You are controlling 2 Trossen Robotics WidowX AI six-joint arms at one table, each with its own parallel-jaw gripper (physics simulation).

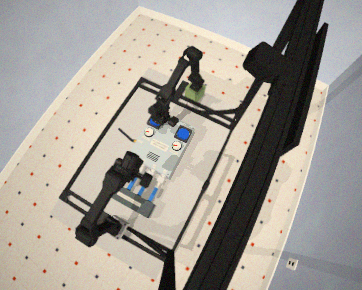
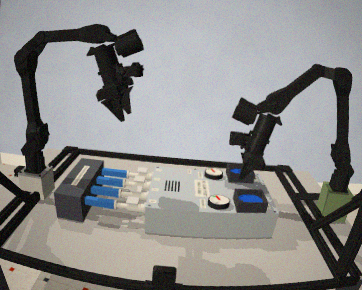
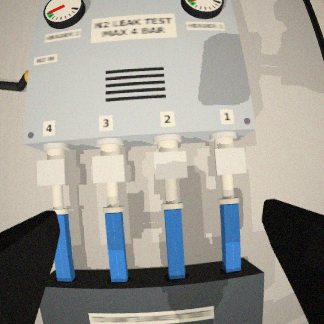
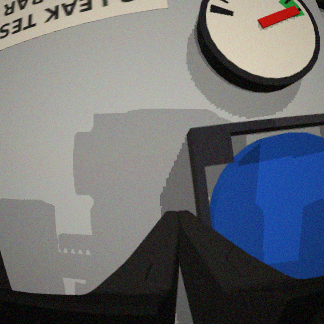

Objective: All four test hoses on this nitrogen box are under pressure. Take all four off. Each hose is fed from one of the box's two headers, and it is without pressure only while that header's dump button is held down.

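Places are measured from the left arm's base along level axes (x ahead, y left, z up), in metres.
Pixels of known places: left gripper, fingertip midpoint: (image 2: 126,117) (image 3: 161,217); right gripper, fingertip midpoint: (image 1: 162,125) (image 2: 240,179) (image 4: 176,220); left arm's base, origin of the base link: (image 1: 114,227) (image 2: 35,169); right arm's base, origin of the base link: (image 1: 195,86) (image 2: 338,188).
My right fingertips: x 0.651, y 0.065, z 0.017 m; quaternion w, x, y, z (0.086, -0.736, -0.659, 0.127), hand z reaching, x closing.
Observation:
Ahead of a thing's pixels: the offset from my right fingertips to its top centre. "*": to the spot under its first point.
The nitrogen box (image 1: 165,157) (image 2: 210,224) (image 3: 75,90) lies flat. Blue-sleeved hose 1 {* 0.384 m back, 0.166 m right, 0.035 m down} (image 2: 100,202) (image 3: 230,240), hose 2 {* 0.383 m back, 0.096 m right, 0.036 m down} (image 2: 106,191) (image 3: 174,245), hose 3 {* 0.387 m back, 0.026 m right, 0.036 m down} (image 2: 110,181) (image 3: 115,245) and hose 4 {* 0.390 m back, 0.044 m left, 0.035 m down} (image 2: 114,172) (image 3: 65,250) sit on its numbered ports. My left gripper (image 2: 125,116) (image 3: 161,217) is open and empty, high above the hoses. My right gripper (image 2: 243,177) (image 4: 176,220) is shut and empty, its tips beside the blue header 2 button {0.007 m ahead, 0.050 m left, 0.000 m up} (image 4: 280,200), at its housing's edge; contact is unclear. The header 1 button {0.010 m ahead, 0.140 m right, 0.000 m up} (image 1: 183,133) (image 2: 251,199) is uncovered.
The header 2 gauge {* 0.077 m back, 0.035 m left, 0.001 m down} (image 2: 214,173) (image 3: 62,11) (image 4: 250,55) has its needle at the green mark. The header 1 gauge {* 0.078 m back, 0.152 m right, 0.001 m down} (image 2: 218,201) (image 3: 202,4) stands beside it. A dark block (image 2: 71,202) (image 3: 150,297) holds the sleeves' far ends. A black frame surrounds the work area.

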